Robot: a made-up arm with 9 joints.
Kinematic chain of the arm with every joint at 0, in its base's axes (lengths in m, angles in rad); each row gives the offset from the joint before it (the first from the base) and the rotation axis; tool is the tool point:
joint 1: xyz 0 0 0.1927 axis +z
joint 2: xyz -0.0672 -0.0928 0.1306 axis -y
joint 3: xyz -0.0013 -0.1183 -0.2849 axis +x
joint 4: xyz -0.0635 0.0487 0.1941 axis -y
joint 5: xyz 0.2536 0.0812 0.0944 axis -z
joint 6: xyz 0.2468 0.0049 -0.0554 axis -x
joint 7: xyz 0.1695 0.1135 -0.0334 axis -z
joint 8: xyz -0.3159 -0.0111 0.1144 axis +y
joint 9: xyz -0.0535 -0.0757 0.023 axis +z
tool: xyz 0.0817 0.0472 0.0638
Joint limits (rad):
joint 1: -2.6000..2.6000
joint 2: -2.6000..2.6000
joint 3: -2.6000..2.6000
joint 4: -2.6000..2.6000
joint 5: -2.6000..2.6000
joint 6: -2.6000..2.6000
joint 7: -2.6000..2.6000
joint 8: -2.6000..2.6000
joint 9: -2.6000..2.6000
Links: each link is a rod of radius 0.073 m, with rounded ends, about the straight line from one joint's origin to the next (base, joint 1, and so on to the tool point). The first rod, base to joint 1, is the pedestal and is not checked.
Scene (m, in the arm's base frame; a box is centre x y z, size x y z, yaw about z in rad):
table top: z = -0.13
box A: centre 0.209 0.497 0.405 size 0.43 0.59 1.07 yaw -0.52
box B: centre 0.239 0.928 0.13 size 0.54 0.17 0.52 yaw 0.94
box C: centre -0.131 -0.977 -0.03 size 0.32 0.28 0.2 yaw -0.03
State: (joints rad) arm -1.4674 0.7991 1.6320 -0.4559 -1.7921 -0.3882 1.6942 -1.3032 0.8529
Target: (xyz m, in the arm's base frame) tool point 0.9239 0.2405 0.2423
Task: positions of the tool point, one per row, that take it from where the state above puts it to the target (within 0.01 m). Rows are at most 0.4 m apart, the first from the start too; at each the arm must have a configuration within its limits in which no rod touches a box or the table.
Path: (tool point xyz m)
1: -0.8456 -0.0935 0.1300
2: -0.6726 -0.4309 0.0907
3: -0.3992 -0.6529 0.1789
4: -0.1297 -0.7058 0.3487
5: 0.1160 -0.7596 0.3453
6: 0.3808 -0.7213 0.3378
7: 0.6281 -0.5855 0.3249
8: 0.8205 -0.3617 0.3051
9: 0.9260 -0.0744 0.2778
10: 0.9239 0.2405 0.2422

